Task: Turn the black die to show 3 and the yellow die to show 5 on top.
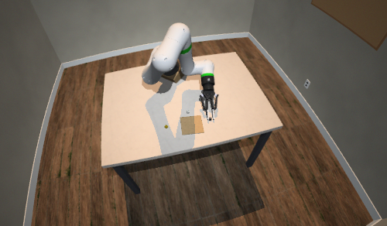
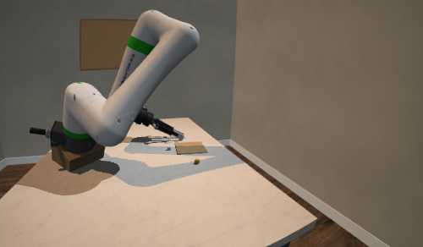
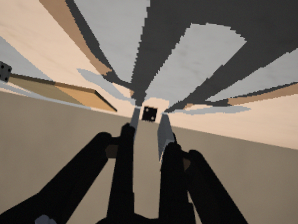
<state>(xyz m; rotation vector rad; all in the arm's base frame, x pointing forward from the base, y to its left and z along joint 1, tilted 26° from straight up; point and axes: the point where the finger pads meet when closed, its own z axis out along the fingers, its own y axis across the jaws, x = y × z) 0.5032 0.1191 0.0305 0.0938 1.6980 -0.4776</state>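
Right now the black die is 2 cm ahead of my hand, 1 cm to the right of it and 2 cm below it. From my hand the other things lie so: tan mat 1 cm ahead, 14 cm to the right, 3 cm below; then white die 10 cm behind, 12 cm to the right, 2 cm below; then yellow die 4 cm behind, 30 cm to the right, 2 cm below.
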